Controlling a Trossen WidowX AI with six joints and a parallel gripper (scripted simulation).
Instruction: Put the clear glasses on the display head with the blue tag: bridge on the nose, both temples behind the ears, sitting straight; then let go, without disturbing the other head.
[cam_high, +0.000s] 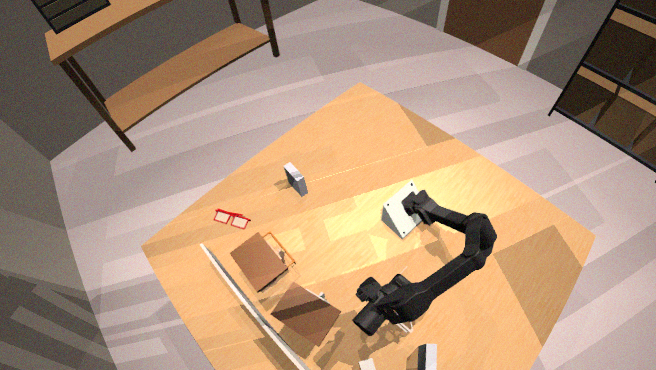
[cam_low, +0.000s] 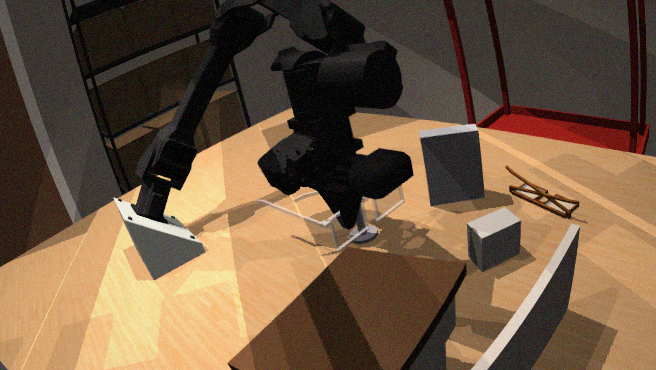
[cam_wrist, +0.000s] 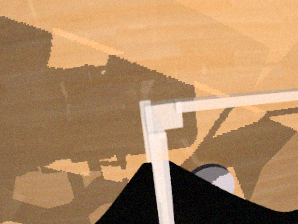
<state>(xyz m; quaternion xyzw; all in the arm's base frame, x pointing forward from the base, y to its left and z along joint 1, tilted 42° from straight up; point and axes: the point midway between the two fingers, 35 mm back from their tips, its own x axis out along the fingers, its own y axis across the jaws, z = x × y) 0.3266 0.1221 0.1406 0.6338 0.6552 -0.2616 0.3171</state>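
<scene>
Right now my gripper tip is 5 cm past the grey post, 5 cm to the right of it and 3 cm above it. Round my gripper tip: long grey bar 30 cm ahead, 24 cm to the right; then grey cube 15 cm ahead, 10 cm to the left, 3 cm below.
</scene>
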